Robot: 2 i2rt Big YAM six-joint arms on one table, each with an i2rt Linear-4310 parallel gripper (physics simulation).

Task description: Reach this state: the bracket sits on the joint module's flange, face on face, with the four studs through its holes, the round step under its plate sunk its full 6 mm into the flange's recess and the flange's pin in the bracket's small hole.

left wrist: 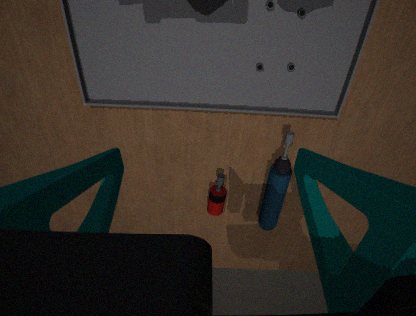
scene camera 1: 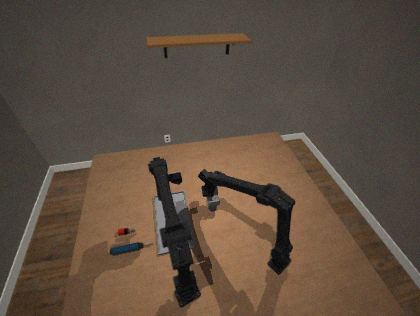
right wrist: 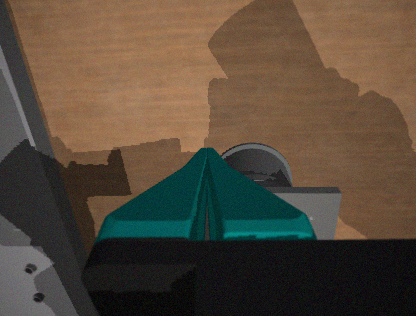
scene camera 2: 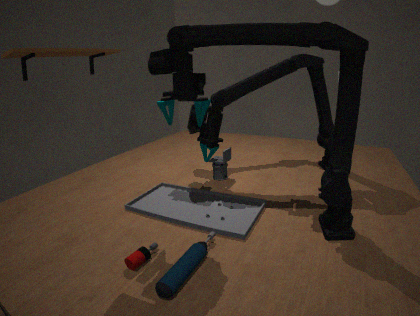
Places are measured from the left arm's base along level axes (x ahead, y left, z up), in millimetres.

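Pixels of known places: left gripper, fingertip midpoint: point(left wrist: 208, 158) point(scene camera 2: 184, 125); right gripper, fingertip midpoint: point(scene camera 1: 207, 196) point(right wrist: 206, 158) point(scene camera 2: 206, 161); left arm's base, origin of the base link: point(scene camera 1: 187, 293) point(scene camera 2: 335, 228); right arm's base, origin of the base link: point(scene camera 1: 279, 262).
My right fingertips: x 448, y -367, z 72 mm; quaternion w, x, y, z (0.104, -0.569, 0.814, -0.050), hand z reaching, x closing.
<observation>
For each thing: its middle in the pictures, then the offset to it from my right fingertips.
- dark grey joint module, body centre: point(right wrist: 253, 204) point(scene camera 2: 220, 169) dy -10, dx -55, dz -35 mm
- light grey bracket, body centre: point(scene camera 2: 219, 155) point(scene camera 1: 213, 199) dy -13, dx -55, dz +25 mm
- flat grey tray, body centre: point(left wrist: 216, 36) point(scene camera 2: 194, 205) point(scene camera 1: 172, 219) dy +265, dx -13, dz -64 mm
- red-handled tool, body centre: point(left wrist: 217, 193) point(scene camera 2: 143, 254) dy +551, dx +44, dz -55 mm
- blue-handled tool, body centre: point(left wrist: 277, 186) point(scene camera 2: 190, 260) point(scene camera 1: 131, 247) dy +552, dx -75, dz -52 mm
The dark grey joint module point(scene camera 2: 220, 170) stands upright on the table beyond the tray; it also shows in scene camera 1 point(scene camera 1: 214, 204). The light grey bracket point(scene camera 2: 224, 157) rests on top of it, with one flap standing up; in the right wrist view the bracket point(right wrist: 311, 211) sits over the round module point(right wrist: 258, 163). My right gripper point(scene camera 2: 207, 154) is shut and empty, its teal tips just left of the bracket, about level with the bracket's top; I cannot tell if they touch. My left gripper point(scene camera 2: 183, 110) is wide open and empty, high above the tray.
A flat grey tray point(scene camera 2: 196, 210) with small fasteners lies in the middle of the table. A red-handled tool point(scene camera 2: 138, 257) and a blue-handled tool point(scene camera 2: 182, 269) lie in front of it. They also show in the left wrist view as red point(left wrist: 217, 199) and blue point(left wrist: 276, 192).
</observation>
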